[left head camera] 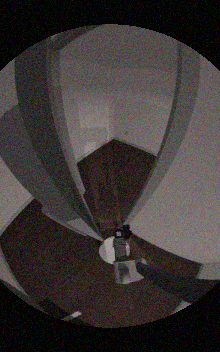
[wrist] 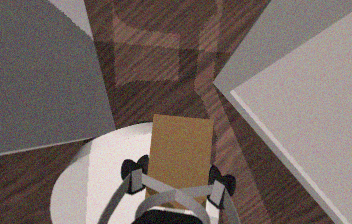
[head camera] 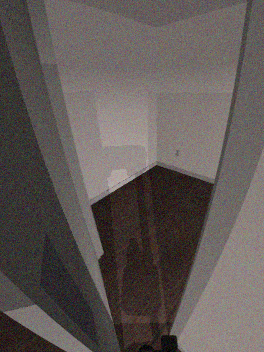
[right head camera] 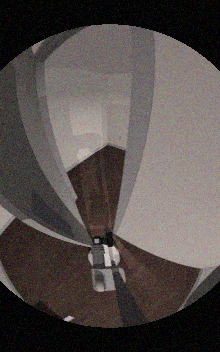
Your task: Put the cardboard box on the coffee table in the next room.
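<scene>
Cardboard box: visible in the wrist view [180,150]. For the head camera view, the box is out of frame.
</scene>
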